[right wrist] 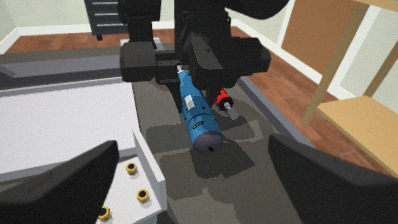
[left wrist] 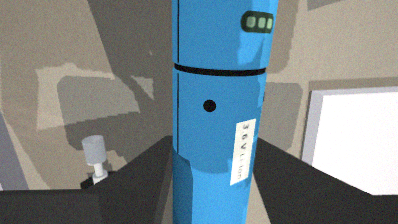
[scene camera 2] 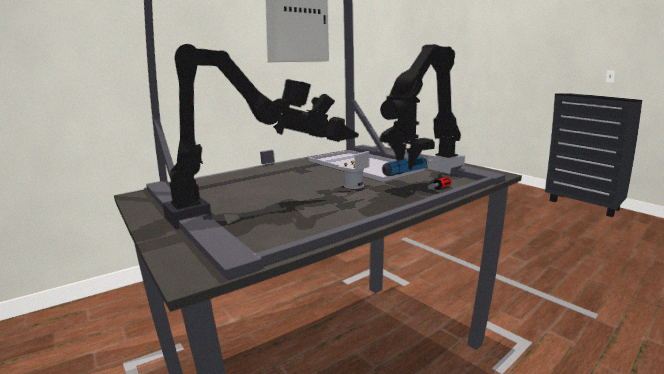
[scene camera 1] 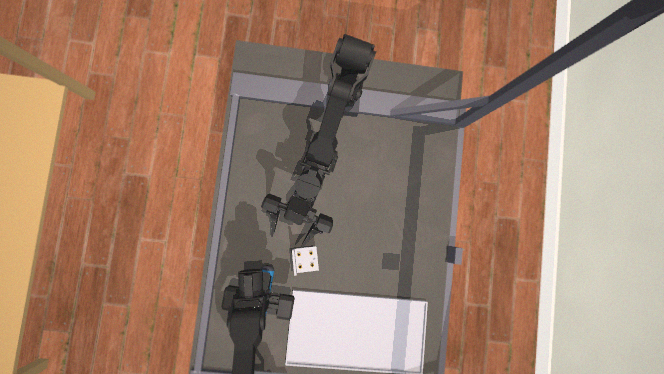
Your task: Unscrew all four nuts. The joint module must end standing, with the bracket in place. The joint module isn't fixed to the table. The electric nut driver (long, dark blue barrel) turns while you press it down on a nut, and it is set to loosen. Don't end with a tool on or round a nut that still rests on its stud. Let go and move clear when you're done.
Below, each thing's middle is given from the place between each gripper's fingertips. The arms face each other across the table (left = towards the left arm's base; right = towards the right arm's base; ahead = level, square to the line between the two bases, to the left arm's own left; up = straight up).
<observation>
I see the red-handled tool (left wrist: 95, 153) 11 cm ahead of my right hand (scene camera 1: 286, 242), 29 cm to the left of it and 17 cm below it. Also, from my right hand: white tray (scene camera 1: 323, 325) (27 cm behind, 26 cm to the left, 18 cm below).
I see my left gripper (scene camera 2: 405, 168) 80 mm to the right of the red-handled tool, 80 mm short of it and 80 mm above it. Round my left hand: white tray (310 mm behind, 90 mm below, 50 mm to the left).
</observation>
